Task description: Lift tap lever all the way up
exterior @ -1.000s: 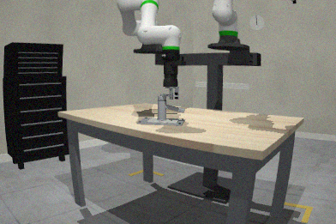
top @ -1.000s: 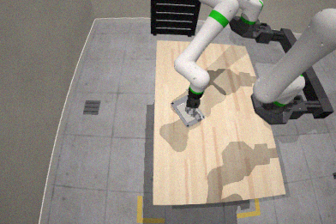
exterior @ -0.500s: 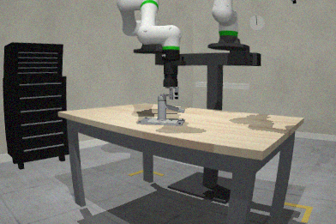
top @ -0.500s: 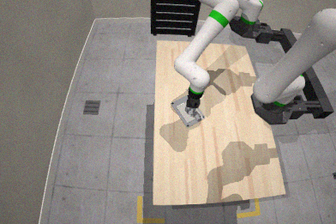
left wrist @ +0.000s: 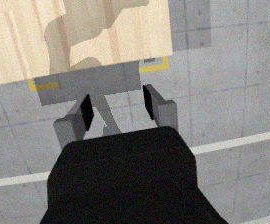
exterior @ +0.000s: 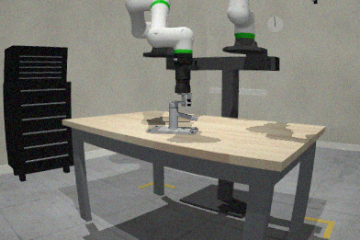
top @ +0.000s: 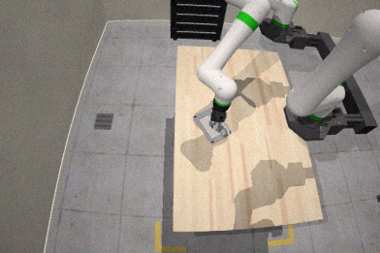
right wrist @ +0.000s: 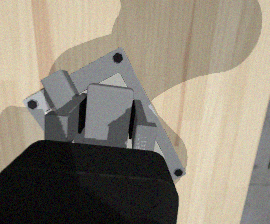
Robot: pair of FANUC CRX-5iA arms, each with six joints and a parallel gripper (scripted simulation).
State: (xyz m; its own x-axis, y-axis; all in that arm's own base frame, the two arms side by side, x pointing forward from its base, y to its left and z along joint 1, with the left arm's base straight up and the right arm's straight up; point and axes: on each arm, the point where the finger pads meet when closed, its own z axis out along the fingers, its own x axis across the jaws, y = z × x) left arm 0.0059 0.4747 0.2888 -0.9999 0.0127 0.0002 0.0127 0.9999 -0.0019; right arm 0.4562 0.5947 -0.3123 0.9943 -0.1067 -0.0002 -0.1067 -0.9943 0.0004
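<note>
Now: right hand 3 cm to the left of the lever. The rest, counted from my right hand: grey tap (2 cm behind, 6 cm to the right, 4 cm below); then base plate (1 cm behind, 9 cm to the right, 14 cm below).
</note>
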